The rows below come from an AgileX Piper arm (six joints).
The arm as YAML. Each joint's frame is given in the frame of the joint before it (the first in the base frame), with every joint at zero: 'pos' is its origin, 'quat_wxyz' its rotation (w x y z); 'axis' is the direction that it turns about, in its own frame. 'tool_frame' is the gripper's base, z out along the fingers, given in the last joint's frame.
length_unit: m
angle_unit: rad
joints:
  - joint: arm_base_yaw
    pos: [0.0, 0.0, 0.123]
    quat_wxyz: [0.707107, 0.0, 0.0, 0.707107]
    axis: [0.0, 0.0, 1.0]
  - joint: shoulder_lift
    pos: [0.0, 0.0, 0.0]
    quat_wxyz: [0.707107, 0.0, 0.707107, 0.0]
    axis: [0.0, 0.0, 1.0]
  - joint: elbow
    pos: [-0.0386, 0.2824, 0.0]
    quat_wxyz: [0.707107, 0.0, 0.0, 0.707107]
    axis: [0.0, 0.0, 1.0]
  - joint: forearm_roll
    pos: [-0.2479, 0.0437, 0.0]
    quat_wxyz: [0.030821, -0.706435, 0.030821, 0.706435]
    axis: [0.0, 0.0, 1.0]
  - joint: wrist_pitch
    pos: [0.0, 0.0, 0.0]
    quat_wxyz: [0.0, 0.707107, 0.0, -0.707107]
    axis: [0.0, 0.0, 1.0]
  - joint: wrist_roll
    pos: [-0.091, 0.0, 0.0]
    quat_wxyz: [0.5, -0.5, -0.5, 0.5]
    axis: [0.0, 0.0, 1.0]
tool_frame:
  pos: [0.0, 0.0, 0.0]
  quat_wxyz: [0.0, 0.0, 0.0, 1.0]
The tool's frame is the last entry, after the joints.
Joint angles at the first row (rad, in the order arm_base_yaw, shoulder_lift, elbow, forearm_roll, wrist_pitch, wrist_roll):
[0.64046 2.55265 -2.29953 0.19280 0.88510 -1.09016]
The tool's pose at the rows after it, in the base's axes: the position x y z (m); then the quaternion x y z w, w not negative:
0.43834 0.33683 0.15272 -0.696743 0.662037 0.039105 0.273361
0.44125 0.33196 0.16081 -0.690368 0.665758 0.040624 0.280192
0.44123 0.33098 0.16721 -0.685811 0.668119 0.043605 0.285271
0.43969 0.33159 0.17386 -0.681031 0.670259 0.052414 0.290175
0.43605 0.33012 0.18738 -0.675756 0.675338 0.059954 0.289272
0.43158 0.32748 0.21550 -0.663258 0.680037 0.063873 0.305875
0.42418 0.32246 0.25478 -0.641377 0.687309 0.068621 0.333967
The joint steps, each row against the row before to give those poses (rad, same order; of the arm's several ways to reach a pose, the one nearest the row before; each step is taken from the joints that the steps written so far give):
[-0.01324 -0.00361 -0.00006 0.02851 0.00003 0.00094]
[-0.01139 -0.01459 0.00001 0.00878 0.00226 0.00130]
[-0.00237 -0.01159 0.00007 0.00718 0.00201 0.00614]
[0.00000 -0.01188 -0.00002 0.01915 0.00500 0.00416]
[0.00000 -0.02689 0.00002 0.00675 0.02955 0.01976]
[0.00002 -0.05145 -0.00306 0.00222 0.01769 0.03364]
[-0.00001 -0.07313 -0.00186 0.00001 0.01120 0.05471]

